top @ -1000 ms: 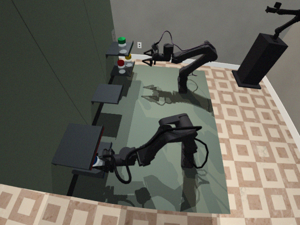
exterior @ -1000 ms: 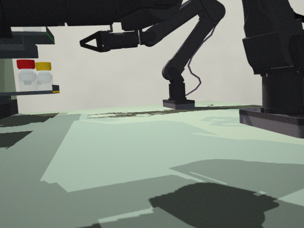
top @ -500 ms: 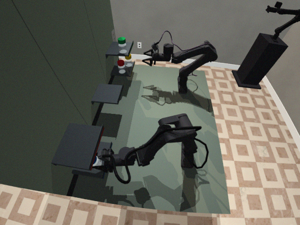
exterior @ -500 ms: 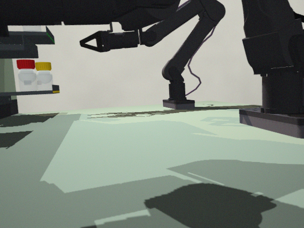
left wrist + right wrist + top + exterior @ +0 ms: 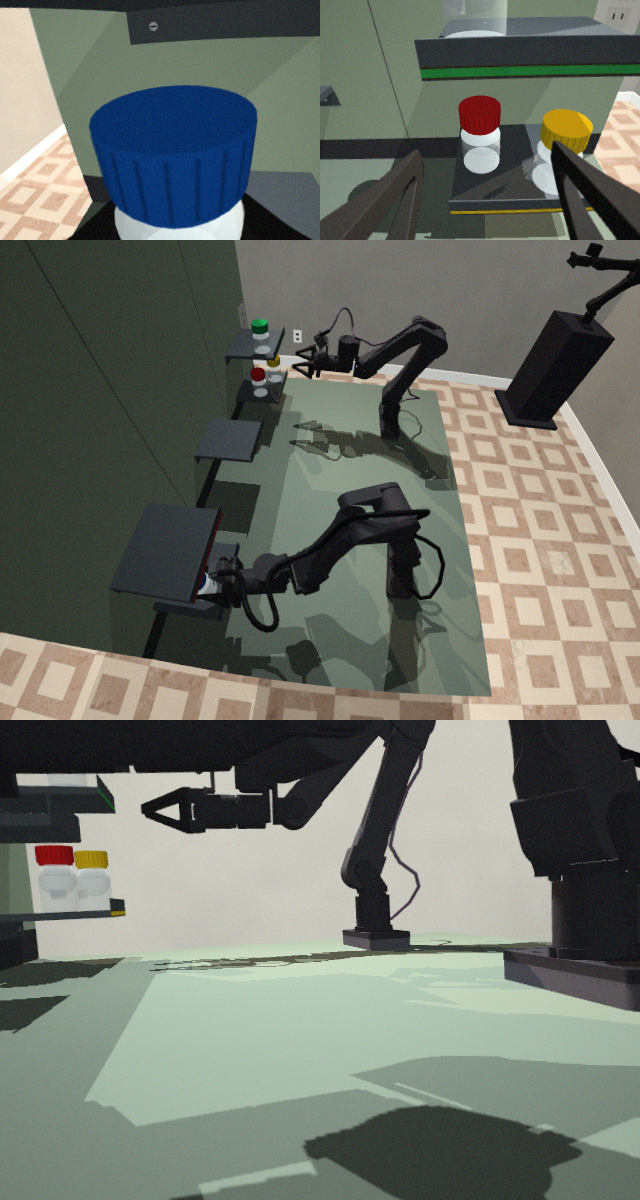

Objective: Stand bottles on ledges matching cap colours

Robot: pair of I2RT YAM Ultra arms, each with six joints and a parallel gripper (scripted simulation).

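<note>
Now: right hand 150 mm short of the red-capped bottle and 110 mm above it. Round my right hand: blue-capped bottle 780 mm to the left, 120 mm ahead, 80 mm below; green-capped bottle 120 mm ahead, 80 mm above; yellow-capped bottle 110 mm below, 110 mm ahead, 100 mm to the right.
Now: the blue-capped bottle right at my left hand. Also, from my left hand: red-capped bottle: 780 mm to the right, 40 mm below, 30 mm ahead; green-capped bottle: 780 mm to the right, 150 mm above; yellow-capped bottle: 880 mm to the right, 40 mm below, 10 mm behind.
</note>
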